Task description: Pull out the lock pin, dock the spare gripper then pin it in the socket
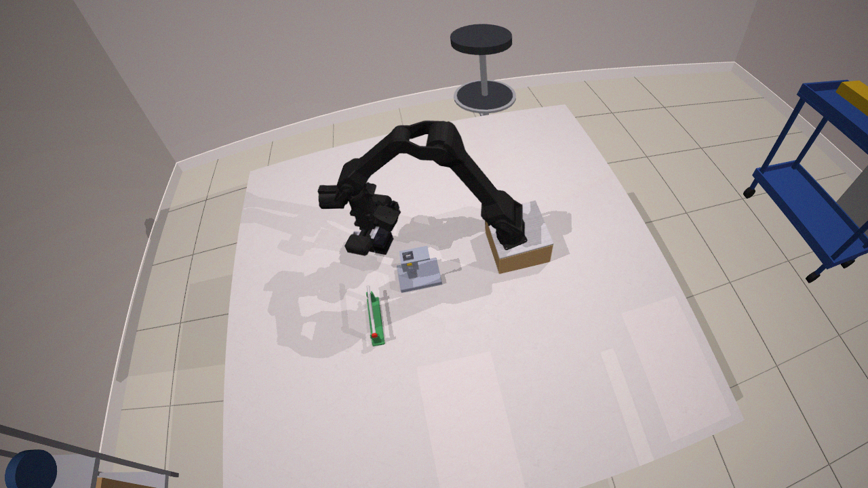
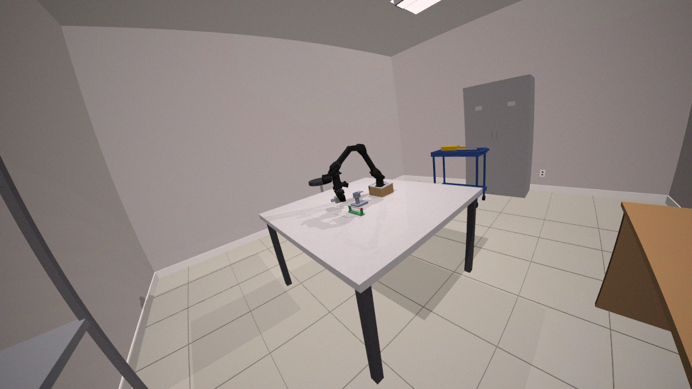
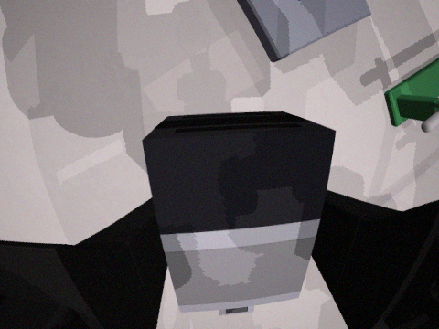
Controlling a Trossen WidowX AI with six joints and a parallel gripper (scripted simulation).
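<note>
Right now the grey mount is 12 cm to the left of my gripper tip and 7 cm behind it. Also, from my gripper tip: green pin rest 21 cm to the left, 7 cm ahead, 3 cm below; then spare gripper 1 cm to the right, 1 cm ahead, 1 cm above.
</note>
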